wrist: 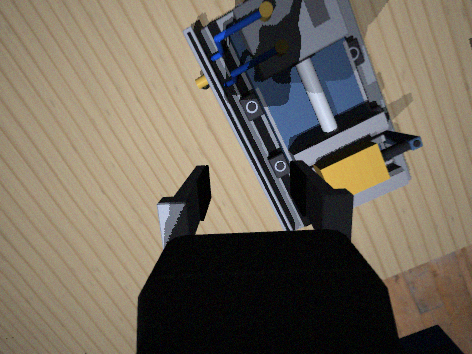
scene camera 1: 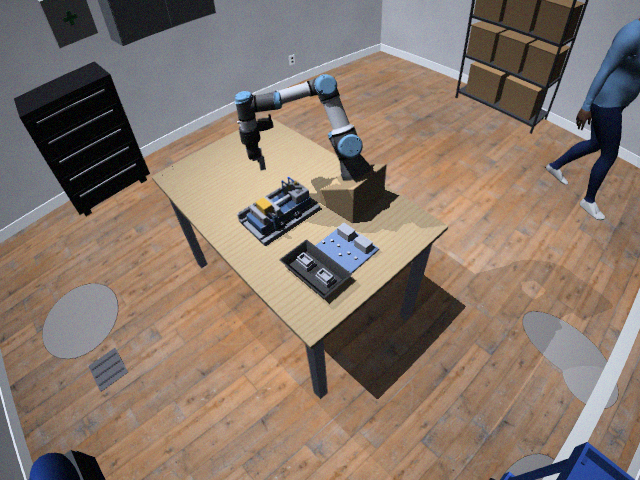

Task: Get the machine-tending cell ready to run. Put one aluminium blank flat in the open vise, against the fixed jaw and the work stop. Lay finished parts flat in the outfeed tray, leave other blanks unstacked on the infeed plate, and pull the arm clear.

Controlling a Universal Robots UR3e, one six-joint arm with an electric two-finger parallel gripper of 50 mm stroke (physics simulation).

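Pixels of known places: gripper, fingertip midpoint: (wrist: 249, 179) (scene camera 1: 261, 165); arm's base, origin of the base link: (scene camera 1: 356, 173).
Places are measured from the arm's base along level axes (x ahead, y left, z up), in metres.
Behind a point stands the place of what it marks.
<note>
The vise (scene camera 1: 256, 220) {x 0.421, y -0.167, z -0.073 m} (wrist: 295, 120) {x 0.298, y -0.190, z -0.073 m} stands on the table, with a yellow block (scene camera 1: 264, 205) {x 0.375, y -0.158, z -0.017 m} (wrist: 356, 169) {x 0.364, y -0.168, z -0.017 m} at one end. Whether a blank lies between its jaws, I cannot tell. My gripper (scene camera 1: 262, 167) {x 0.291, y -0.254, z 0.085 m} (wrist: 249, 179) {x 0.291, y -0.254, z 0.085 m} is open and empty, pointing down above the table beside the vise; in the wrist view its right finger overlaps the vise's edge. Two grey blanks (scene camera 1: 346, 231) {x 0.213, y 0.132, z -0.089 m} (scene camera 1: 363, 243) {x 0.216, y 0.221, z -0.090 m} sit side by side, apart, on the blue infeed plate (scene camera 1: 347, 264) {x 0.311, y 0.224, z -0.125 m}. Two finished parts with pockets (scene camera 1: 307, 266) {x 0.432, y 0.136, z -0.097 m} (scene camera 1: 325, 282) {x 0.438, y 0.232, z -0.100 m} lie apart in the dark outfeed tray (scene camera 1: 290, 267) {x 0.478, y 0.093, z -0.097 m}.
Two blue hoses with yellow tips (wrist: 245, 23) {x 0.191, y -0.195, z -0.023 m} rise over the vise. The arm stands on a brown box-like base (scene camera 1: 338, 202) {x 0.135, y 0.018, z -0.062 m} behind the vise and the plate. A black drawer cabinet (scene camera 1: 85, 139) stands by the wall. A person (scene camera 1: 615, 87) is at the right, near shelves with boxes.
</note>
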